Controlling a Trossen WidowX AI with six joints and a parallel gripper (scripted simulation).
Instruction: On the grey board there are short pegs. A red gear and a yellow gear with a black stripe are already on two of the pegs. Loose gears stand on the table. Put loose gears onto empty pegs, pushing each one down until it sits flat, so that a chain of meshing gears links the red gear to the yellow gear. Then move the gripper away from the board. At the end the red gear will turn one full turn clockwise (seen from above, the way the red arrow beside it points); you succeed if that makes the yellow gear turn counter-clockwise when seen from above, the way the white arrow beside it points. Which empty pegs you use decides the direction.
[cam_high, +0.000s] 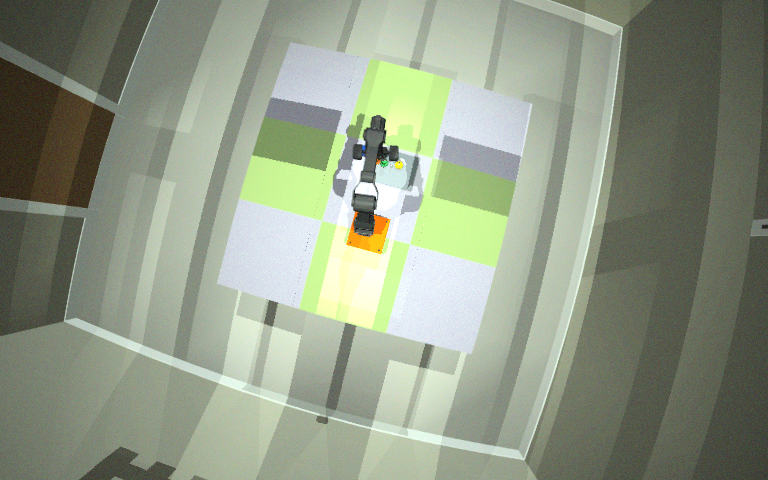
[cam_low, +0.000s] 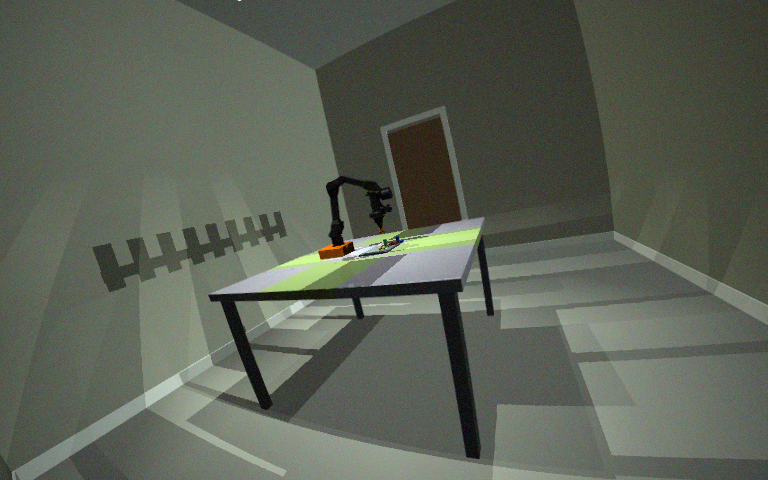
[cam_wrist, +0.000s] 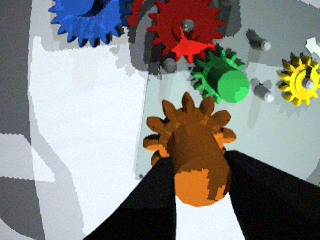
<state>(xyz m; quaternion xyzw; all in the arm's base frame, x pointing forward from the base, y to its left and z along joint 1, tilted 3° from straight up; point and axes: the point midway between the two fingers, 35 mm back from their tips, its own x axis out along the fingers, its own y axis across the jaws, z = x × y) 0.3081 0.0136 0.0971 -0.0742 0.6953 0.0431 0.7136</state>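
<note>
Right now the green gear is 2 cm ahead of my gripper tip, 3 cm to the right of it and 9 cm below it. The rest, counted from my gripper tip: red gear 5 cm ahead, 10 cm below; blue gear 6 cm ahead, 7 cm to the left, 10 cm below; orange gear 1 cm below.
</note>
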